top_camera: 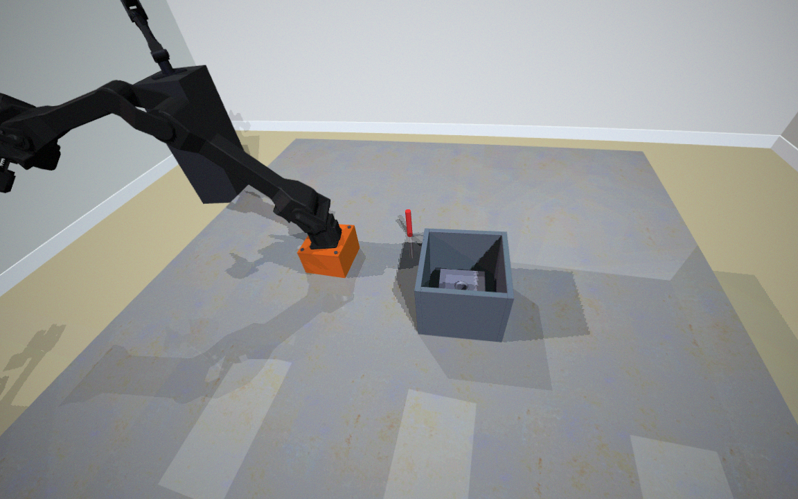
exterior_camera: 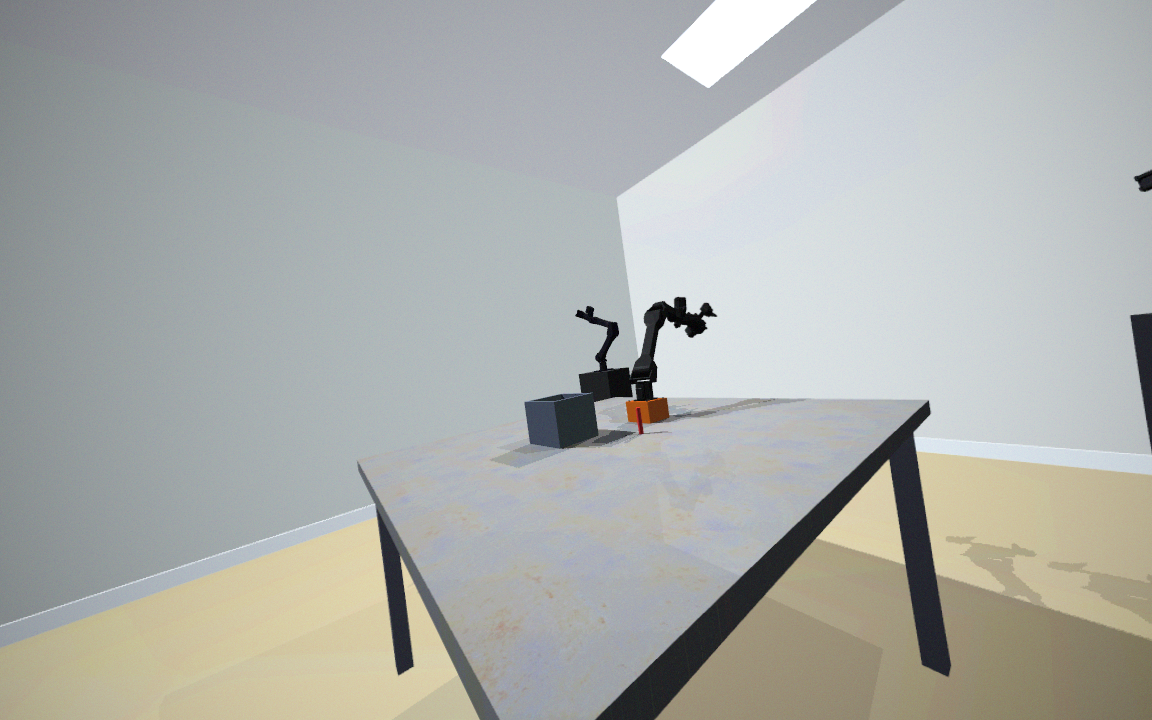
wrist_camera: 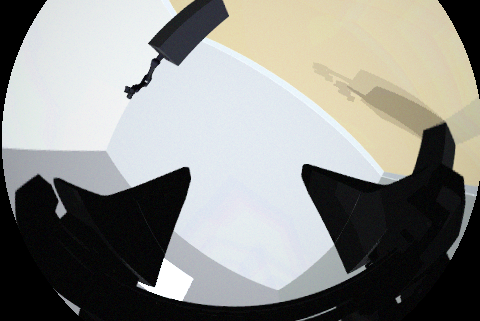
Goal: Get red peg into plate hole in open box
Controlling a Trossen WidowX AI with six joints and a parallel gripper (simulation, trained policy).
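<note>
Right now the red peg is 86 cm ahead of my gripper tip, 31 cm below it and 6 cm to the left of it. From my gripper tip the other things lie so: light grey plate: 97 cm ahead, 30 cm below, 16 cm to the right.
</note>
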